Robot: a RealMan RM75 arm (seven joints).
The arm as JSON. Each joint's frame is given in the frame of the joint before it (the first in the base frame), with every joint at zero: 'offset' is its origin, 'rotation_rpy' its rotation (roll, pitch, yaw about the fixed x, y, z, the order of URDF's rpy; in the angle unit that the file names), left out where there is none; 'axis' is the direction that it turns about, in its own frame. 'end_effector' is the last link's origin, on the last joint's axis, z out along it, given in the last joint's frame.
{
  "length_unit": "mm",
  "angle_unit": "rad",
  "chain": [
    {
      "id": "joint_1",
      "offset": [
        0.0,
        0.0,
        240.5
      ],
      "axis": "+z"
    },
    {
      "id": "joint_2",
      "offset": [
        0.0,
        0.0,
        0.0
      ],
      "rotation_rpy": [
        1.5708,
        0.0,
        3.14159
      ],
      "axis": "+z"
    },
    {
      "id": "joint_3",
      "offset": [
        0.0,
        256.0,
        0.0
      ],
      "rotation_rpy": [
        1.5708,
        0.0,
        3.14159
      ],
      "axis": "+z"
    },
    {
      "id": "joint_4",
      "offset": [
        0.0,
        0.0,
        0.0
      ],
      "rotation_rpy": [
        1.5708,
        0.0,
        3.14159
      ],
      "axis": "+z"
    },
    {
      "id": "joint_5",
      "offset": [
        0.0,
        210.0,
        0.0
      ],
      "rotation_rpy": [
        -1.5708,
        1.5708,
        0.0
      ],
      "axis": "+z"
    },
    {
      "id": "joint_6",
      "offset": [
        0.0,
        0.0,
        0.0
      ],
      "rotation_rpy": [
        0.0,
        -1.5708,
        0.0
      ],
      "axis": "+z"
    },
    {
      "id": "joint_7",
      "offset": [
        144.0,
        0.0,
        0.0
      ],
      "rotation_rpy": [
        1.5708,
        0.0,
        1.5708
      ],
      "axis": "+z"
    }
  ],
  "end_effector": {
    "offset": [
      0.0,
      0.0,
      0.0
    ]
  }
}
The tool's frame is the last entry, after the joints.
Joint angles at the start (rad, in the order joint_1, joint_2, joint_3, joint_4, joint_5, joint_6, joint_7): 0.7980, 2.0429, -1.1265, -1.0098, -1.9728, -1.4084, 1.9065
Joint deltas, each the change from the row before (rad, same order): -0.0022, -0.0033, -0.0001, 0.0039, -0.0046, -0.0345, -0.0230; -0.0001, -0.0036, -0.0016, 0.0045, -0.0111, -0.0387, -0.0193; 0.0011, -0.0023, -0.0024, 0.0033, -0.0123, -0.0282, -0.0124; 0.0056, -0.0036, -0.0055, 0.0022, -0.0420, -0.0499, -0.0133; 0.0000, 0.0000, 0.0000, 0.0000, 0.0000, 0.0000, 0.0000; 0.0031, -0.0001, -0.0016, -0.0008, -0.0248, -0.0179, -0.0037; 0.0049, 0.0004, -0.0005, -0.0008, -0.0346, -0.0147, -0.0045; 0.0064, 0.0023, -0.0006, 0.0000, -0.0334, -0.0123, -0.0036; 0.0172, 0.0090, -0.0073, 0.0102, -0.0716, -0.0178, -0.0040; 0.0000, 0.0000, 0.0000, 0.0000, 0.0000, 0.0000, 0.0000; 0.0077, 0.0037, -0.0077, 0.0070, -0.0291, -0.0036, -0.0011
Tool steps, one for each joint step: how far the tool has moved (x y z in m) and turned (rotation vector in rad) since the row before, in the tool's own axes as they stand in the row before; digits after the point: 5 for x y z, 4 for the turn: 0.00404, 0.00362, -0.00116, -0.0293, 0.0183, -0.0191; 0.00440, 0.00413, -0.00077, -0.0332, 0.0261, -0.0179; 0.00332, 0.00311, -0.00012, -0.0246, 0.0232, -0.0129; 0.00647, 0.00481, -0.00007, -0.0389, 0.0598, -0.0211; 0.00000, 0.00000, 0.00000, 0.0000, 0.0000, 0.0000; 0.00281, 0.00150, 0.00027, -0.0117, 0.0296, -0.0082; 0.00326, 0.00056, 0.00031, -0.0060, 0.0371, -0.0097; 0.00236, 0.00058, 0.00110, -0.0061, 0.0343, -0.0091; 0.00479, 0.00147, 0.00554, -0.0165, 0.0746, -0.0127; 0.00000, 0.00000, 0.00000, 0.0000, 0.0000, 0.0000; 0.00189, 0.00056, 0.00318, -0.0071, 0.0332, -0.0054
